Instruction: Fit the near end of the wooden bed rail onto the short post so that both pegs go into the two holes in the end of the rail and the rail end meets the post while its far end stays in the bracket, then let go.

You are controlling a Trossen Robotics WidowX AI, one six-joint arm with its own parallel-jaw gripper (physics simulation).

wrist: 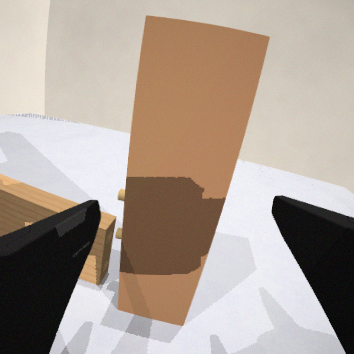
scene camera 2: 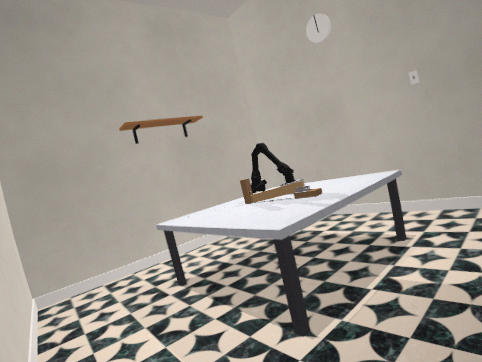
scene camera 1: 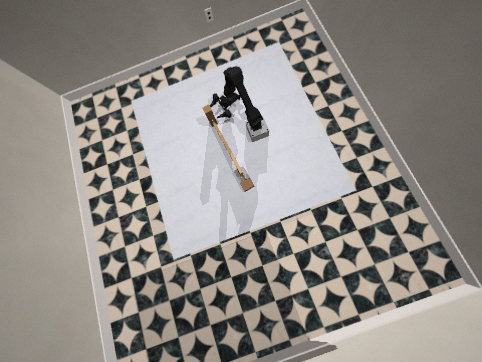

My gripper [wrist: 187,206] is open, with nothing in its grasp. Also in view: a wooden bed rail [wrist: 32,204]. Also in view: a short post [wrist: 196,82].
